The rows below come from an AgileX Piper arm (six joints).
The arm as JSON. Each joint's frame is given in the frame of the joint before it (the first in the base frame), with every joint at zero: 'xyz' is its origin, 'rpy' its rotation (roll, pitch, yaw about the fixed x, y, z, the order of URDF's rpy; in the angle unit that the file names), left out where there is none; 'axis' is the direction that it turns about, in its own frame. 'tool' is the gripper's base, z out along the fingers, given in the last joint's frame.
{
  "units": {
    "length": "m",
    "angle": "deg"
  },
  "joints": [
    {
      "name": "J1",
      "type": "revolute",
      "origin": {
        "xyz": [
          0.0,
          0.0,
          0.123
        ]
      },
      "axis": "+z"
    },
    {
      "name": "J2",
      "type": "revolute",
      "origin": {
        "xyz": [
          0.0,
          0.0,
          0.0
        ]
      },
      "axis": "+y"
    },
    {
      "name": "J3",
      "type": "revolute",
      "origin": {
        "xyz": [
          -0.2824,
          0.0,
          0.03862
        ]
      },
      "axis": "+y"
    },
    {
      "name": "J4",
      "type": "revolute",
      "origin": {
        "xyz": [
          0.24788,
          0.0,
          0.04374
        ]
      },
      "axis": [
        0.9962,
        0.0,
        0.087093
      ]
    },
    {
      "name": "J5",
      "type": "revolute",
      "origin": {
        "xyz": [
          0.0,
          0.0,
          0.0
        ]
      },
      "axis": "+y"
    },
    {
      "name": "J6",
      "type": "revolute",
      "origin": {
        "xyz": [
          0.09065,
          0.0,
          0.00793
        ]
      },
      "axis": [
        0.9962,
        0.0,
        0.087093
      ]
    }
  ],
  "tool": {
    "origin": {
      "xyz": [
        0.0,
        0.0,
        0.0
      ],
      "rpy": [
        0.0,
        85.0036,
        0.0
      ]
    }
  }
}
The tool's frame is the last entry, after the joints.
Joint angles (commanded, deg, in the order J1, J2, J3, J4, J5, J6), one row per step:
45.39, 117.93, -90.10, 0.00, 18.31, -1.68
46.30, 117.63, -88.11, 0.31, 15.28, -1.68
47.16, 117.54, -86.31, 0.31, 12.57, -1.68
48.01, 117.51, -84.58, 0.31, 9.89, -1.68
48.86, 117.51, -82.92, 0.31, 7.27, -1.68
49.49, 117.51, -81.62, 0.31, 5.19, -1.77
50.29, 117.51, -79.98, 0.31, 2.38, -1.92
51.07, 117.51, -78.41, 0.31, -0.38, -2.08
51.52, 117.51, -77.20, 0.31, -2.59, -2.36
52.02, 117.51, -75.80, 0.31, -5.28, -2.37
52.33, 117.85, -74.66, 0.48, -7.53, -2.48
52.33, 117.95, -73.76, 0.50, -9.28, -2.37
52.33, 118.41, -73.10, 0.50, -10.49, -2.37
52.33, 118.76, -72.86, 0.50, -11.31, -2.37
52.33, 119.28, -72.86, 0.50, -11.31, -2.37
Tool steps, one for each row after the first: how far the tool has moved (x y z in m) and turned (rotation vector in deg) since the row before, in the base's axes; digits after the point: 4 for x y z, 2 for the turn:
-0.0070, 0.0037, -0.0045, 1.16, -0.73, 0.78
-0.0065, 0.0034, -0.0056, 0.72, -0.69, 0.85
-0.0064, 0.0032, -0.0056, 0.72, -0.67, 0.84
-0.0065, 0.0031, -0.0055, 0.71, -0.64, 0.84
-0.0050, 0.0020, -0.0042, 0.54, -0.57, 0.67
-0.0063, 0.0025, -0.0049, 0.81, -0.85, 0.87
-0.0062, 0.0023, -0.0045, 0.83, -0.86, 0.86
-0.0039, 0.0009, -0.0033, 0.63, -0.81, 0.59
-0.0044, 0.0008, -0.0035, 1.00, -0.81, 0.49
-0.0028, 0.0003, -0.0054, 0.63, -0.45, 0.25
-0.0009, -0.0012, -0.0029, 0.66, -0.38, -0.08
-0.0005, -0.0007, -0.0053, 0.07, -0.06, -0.01
0.0001, 0.0001, -0.0028, 0.18, -0.14, -0.01
0.0002, 0.0002, -0.0041, -0.41, 0.32, 0.00

